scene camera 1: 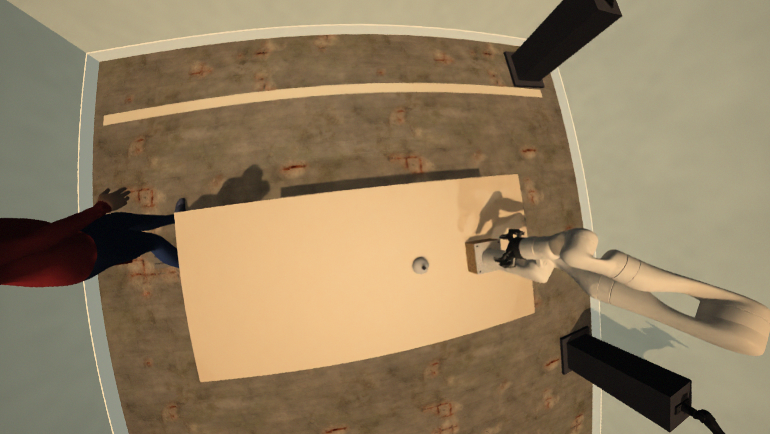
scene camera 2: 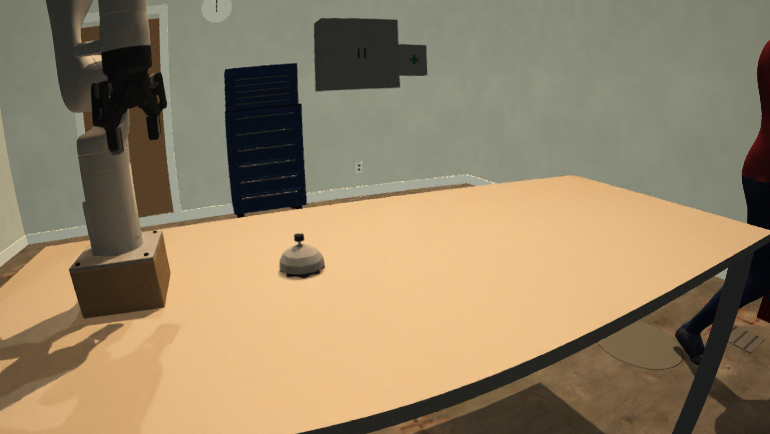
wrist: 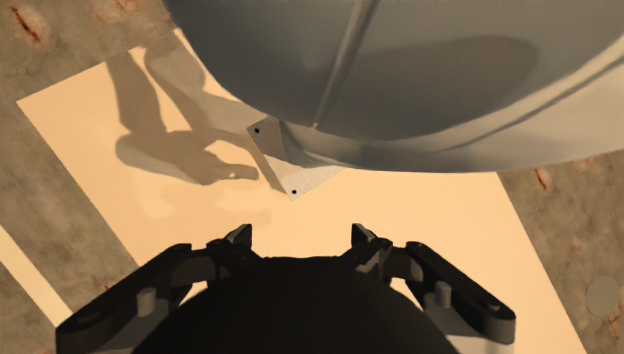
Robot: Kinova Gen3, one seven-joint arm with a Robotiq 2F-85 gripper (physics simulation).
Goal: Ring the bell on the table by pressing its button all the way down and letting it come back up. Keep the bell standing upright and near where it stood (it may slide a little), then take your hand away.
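Places are measured from the arm's base along level axes (x ahead, y left, z up), in metres.
Pixels of known places: gripper, between the fingertips: (scene camera 1: 498, 248) (scene camera 2: 137, 146) (wrist: 302, 234); arm's base, origin of its link: (scene camera 1: 489, 257) (scene camera 2: 119, 246).
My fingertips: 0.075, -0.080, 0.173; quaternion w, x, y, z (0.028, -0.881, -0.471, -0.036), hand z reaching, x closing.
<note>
Ahead of a thing's pixels: the offset from my fingertips to its top centre, as dx, dy, dz. Level surfaces: height alone.
The bell @(+0.261, +0.059, -0.198) (scene camera 1: 420, 265) (scene camera 2: 301, 260) is a pale grey dome with a dark base. It stands upright on the tan table @(dz -0.264) (scene camera 1: 301, 301) (scene camera 2: 458, 301). Its black button @(+0.261, +0.059, -0.198) (scene camera 2: 298, 237) stands up on a thin stem above the dome, with a gap below it. My gripper (scene camera 1: 509, 248) (scene camera 2: 134, 141) (wrist: 302, 234) is open and empty, fingers pointing down. It is high above the table near the arm's base, well apart from the bell and to its left in scene camera 2. The bell does not show in the wrist view.
The arm's base stands on a brown block (scene camera 1: 471, 257) (scene camera 2: 121, 290) with a grey top plate (wrist: 305, 182), beside the bell. A person (scene camera 1: 86, 245) (scene camera 2: 754, 124) in red and blue is by the table's far end. A blue cabinet (scene camera 2: 265, 156) stands behind the table.
</note>
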